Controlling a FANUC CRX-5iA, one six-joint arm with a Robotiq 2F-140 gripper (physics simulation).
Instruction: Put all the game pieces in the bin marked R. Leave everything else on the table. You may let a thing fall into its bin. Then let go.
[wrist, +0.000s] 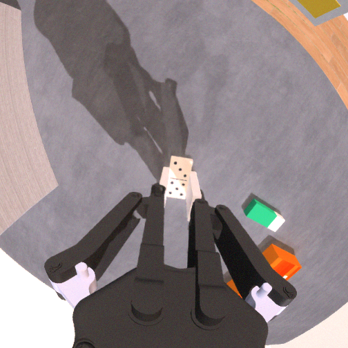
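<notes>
A white domino with black dots lies between the finger pads of my gripper, near the middle of the wrist view. The gripper is shut on the domino, with a pad against each long side. The domino's dotted face is turned up to the camera, and part of it is in shade. An orange bin shows in part at the lower right, partly behind the right finger linkage. Its letter cannot be read, so I cannot tell whether it is the bin marked R.
A green and white block lies on the grey table top, right of the gripper and above the orange bin. A yellow patch with a grey border shows at the top right, beyond the wooden floor. The arm's shadow falls at the upper left.
</notes>
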